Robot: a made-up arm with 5 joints.
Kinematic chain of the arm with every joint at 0, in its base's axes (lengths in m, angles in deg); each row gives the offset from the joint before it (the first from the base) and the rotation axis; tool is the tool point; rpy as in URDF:
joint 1: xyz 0.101 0 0.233 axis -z
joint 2: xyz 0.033 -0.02 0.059 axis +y
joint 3: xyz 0.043 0 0.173 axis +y
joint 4: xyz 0.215 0 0.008 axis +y
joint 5: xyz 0.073 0.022 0 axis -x
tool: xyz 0 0 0 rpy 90 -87.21 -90
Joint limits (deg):
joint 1: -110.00..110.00
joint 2: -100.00..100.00
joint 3: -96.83..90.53
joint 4: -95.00..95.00
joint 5: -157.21..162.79
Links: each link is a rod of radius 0.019 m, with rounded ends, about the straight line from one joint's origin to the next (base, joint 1, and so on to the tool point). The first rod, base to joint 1, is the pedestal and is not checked.
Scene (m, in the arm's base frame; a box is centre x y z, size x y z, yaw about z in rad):
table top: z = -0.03
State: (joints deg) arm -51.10 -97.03 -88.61 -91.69 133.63
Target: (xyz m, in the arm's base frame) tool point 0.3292 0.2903 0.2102
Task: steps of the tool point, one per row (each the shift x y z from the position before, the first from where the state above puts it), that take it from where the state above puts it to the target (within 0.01 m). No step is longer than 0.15 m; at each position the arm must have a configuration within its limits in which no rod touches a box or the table.
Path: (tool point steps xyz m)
1: -0.0100 -0.0128 0.1377
2: 0.0233 0.0285 0.1377
3: 0.0545 0.0673 0.1165
4: 0.0783 0.0974 0.0769
5: 0.0907 0.1132 0.0250
6: 0.0895 0.1119 -0.0308
7: 0.0745 0.0935 -0.0815
8: 0.0485 0.0613 -0.1182
9: 0.0161 0.0206 -0.1352
10: -0.0172 -0.0212 -0.1299

